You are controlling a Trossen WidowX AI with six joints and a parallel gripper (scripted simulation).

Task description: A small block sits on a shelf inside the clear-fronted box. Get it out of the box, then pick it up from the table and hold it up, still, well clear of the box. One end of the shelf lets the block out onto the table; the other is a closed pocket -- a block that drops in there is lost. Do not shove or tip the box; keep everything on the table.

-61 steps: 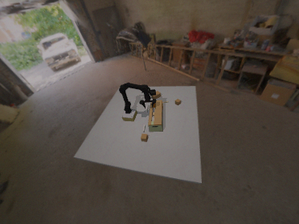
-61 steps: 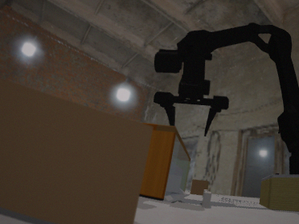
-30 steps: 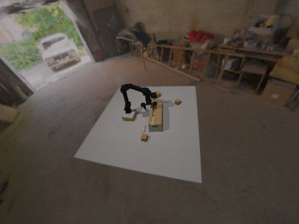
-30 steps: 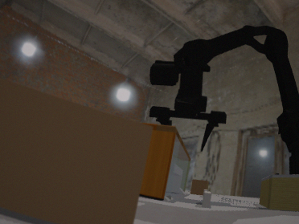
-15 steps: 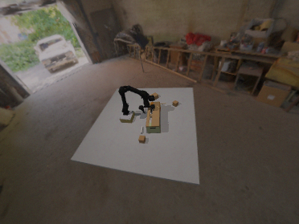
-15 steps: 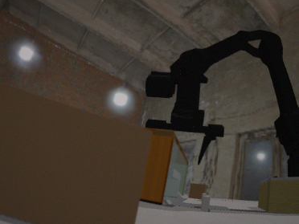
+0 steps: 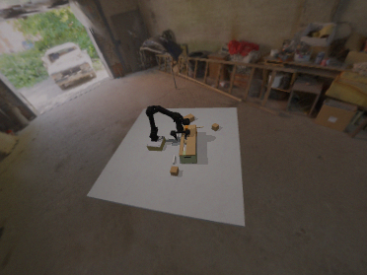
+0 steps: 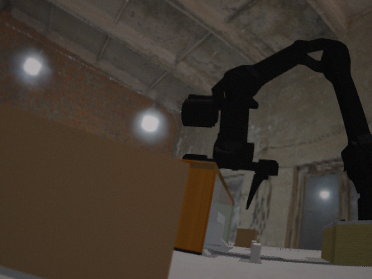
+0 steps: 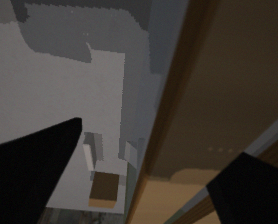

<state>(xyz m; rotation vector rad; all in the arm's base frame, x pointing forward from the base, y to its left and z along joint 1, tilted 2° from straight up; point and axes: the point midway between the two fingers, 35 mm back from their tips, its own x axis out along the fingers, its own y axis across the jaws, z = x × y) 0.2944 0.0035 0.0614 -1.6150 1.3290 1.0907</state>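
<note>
The clear-fronted box is 40 mm ahead of my gripper tip, 30 mm below it and 10 mm to the right of it. From my gripper tip the other things lie so: tan block (50 mm ahead, 20 mm to the right); then big brown block (400 mm to the left, 60 mm below, 20 mm behind); then brown cube (310 mm to the right, 60 mm below, 10 mm ahead).
</note>
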